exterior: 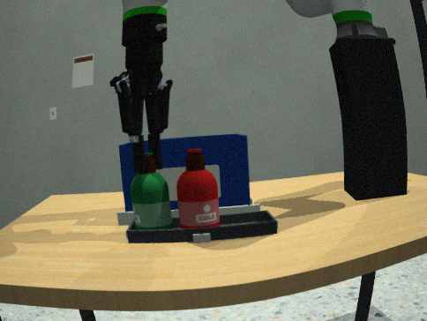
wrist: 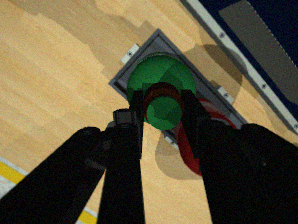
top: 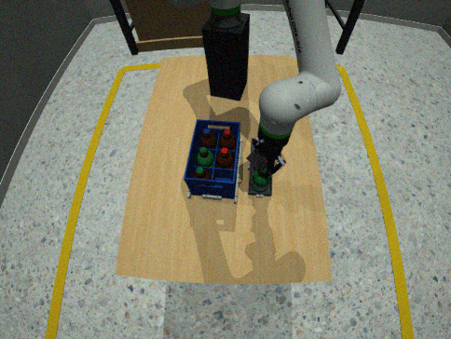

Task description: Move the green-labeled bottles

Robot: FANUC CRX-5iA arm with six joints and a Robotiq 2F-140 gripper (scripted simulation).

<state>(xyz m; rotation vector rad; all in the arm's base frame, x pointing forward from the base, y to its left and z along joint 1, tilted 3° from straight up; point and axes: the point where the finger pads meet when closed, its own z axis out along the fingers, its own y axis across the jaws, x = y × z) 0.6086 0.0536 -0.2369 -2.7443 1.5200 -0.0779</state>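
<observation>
Right now the red cola bottle is 80 mm behind my hand, 20 mm to the left of it and 80 mm below it. Round my hand: blue crate (110 mm behind, 180 mm to the right, 80 mm below); then tray (90 mm behind, 20 mm to the left, 150 mm below).
</observation>
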